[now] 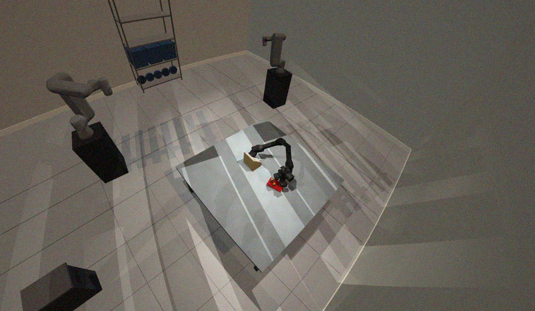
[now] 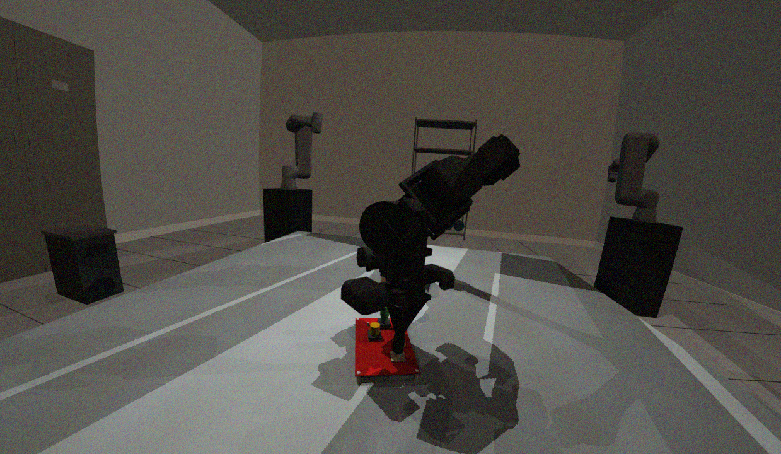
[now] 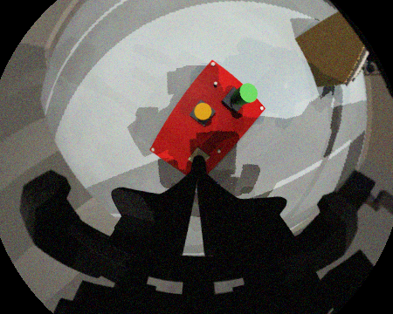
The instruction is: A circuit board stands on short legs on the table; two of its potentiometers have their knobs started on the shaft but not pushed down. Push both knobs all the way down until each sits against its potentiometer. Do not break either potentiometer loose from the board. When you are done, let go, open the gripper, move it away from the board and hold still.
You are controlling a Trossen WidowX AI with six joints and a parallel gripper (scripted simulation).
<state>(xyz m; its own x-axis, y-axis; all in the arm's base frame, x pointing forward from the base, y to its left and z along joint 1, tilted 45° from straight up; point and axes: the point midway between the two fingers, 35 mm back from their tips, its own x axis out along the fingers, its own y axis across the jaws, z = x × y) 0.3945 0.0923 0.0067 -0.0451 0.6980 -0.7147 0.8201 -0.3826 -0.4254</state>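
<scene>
The black knob lies 20 mm below my gripper tip. From my gripper tip the other things lie so: green knob (80 mm behind, 50 mm to the right, 20 mm below).
</scene>
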